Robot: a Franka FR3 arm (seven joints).
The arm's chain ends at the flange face. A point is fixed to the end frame.
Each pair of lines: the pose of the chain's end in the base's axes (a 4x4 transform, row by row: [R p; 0 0 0 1], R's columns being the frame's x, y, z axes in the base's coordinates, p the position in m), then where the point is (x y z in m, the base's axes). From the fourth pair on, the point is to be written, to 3 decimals.
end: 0.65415 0.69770 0.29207 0.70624; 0.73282 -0.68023 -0.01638 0.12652; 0.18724 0.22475 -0.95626 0.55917; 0 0 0 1
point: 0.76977 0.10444 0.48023
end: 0.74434 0.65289 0.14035 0.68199; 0.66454 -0.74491 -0.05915 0.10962; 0.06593 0.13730 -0.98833 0.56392; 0 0 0 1
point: 0.73029 0.08009 0.47703
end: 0.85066 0.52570 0.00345 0.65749; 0.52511 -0.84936 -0.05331 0.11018; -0.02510 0.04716 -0.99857 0.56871; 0 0 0 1
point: 0.68870 0.07538 0.47614
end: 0.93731 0.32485 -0.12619 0.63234; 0.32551 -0.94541 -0.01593 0.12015; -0.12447 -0.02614 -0.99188 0.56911; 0 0 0 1
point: 0.644 0.083 0.473
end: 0.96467 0.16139 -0.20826 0.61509; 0.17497 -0.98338 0.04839 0.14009; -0.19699 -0.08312 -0.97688 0.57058; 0 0 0 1
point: 0.612 0.106 0.473
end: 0.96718 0.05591 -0.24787 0.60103; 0.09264 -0.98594 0.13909 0.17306; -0.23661 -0.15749 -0.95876 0.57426; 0 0 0 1
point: 0.590 0.146 0.475
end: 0.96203 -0.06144 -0.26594 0.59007; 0.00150 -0.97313 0.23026 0.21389; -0.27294 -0.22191 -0.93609 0.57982; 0 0 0 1
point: 0.573 0.195 0.479
